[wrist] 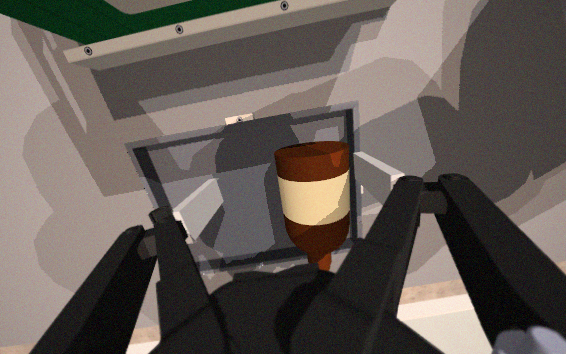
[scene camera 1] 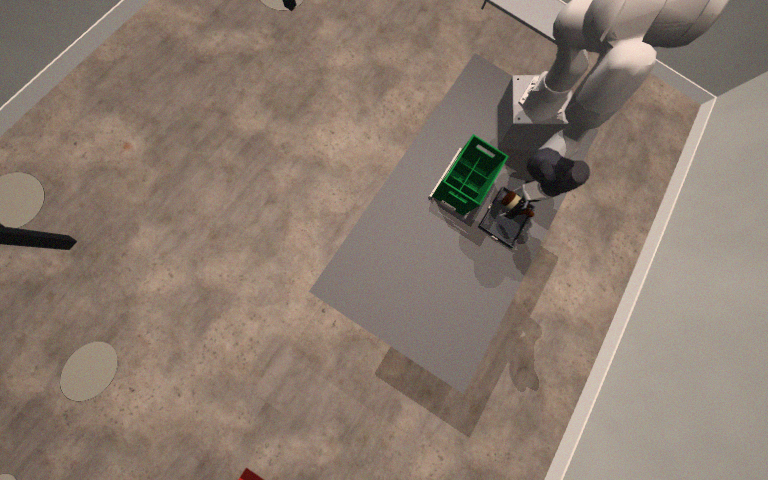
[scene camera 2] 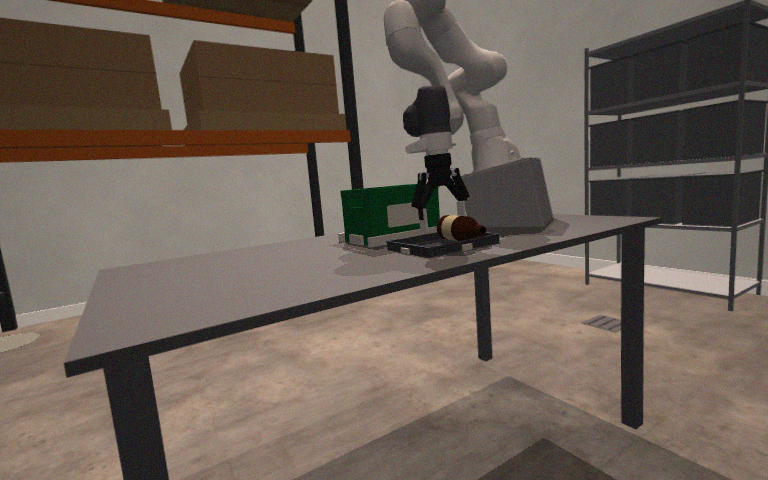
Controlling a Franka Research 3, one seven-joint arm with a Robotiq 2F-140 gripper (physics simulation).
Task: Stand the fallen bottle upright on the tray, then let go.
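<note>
The brown bottle (scene camera 1: 513, 201) (scene camera 2: 459, 227) (wrist: 316, 200) with a cream label lies on its side on the dark tray (scene camera 1: 496, 237) (scene camera 2: 447, 249) (wrist: 150, 173). In the wrist view it lies near the tray's right wall, with its base toward the green crate and its neck reaching over the opposite rim. My gripper (scene camera 2: 441, 211) (wrist: 284, 178) is wide open and empty, above the tray and bottle. In the wrist view the bottle lies nearer the right finger. In scene camera 1 the arm partly hides the fingers.
A green divided crate (scene camera 1: 451, 200) (scene camera 2: 368, 212) (wrist: 60, 25) stands close beside the tray, in a pale frame (wrist: 210, 36). The arm's grey base block (scene camera 2: 509, 195) stands on the table (scene camera 1: 396, 254) (scene camera 2: 226, 294) behind the tray. The table's front edge runs near the tray.
</note>
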